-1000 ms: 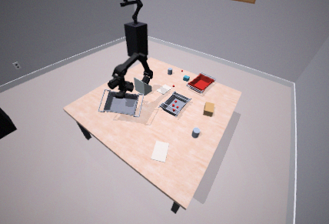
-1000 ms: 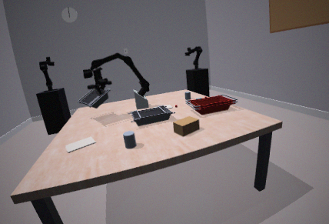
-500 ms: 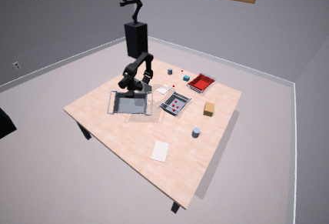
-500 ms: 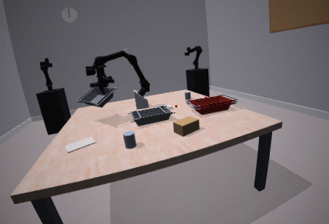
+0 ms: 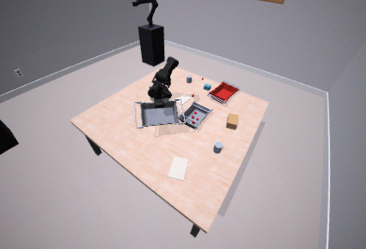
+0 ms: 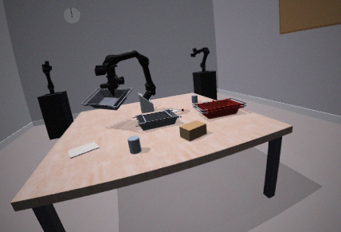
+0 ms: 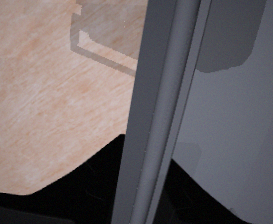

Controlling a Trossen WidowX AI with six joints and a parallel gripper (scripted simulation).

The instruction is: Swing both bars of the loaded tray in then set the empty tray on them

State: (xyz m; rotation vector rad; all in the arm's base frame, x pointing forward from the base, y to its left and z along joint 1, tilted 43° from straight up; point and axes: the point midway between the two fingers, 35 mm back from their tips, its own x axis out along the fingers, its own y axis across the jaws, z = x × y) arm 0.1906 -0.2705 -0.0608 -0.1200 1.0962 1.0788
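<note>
My gripper tip is now 6 cm short of the grey tray and 5 cm to the left of it. The rest, counted from my gripper tip: tan box 45 cm ahead, 39 cm to the left, 18 cm below; teal block 3 cm ahead, 71 cm to the left, 18 cm below.
</note>
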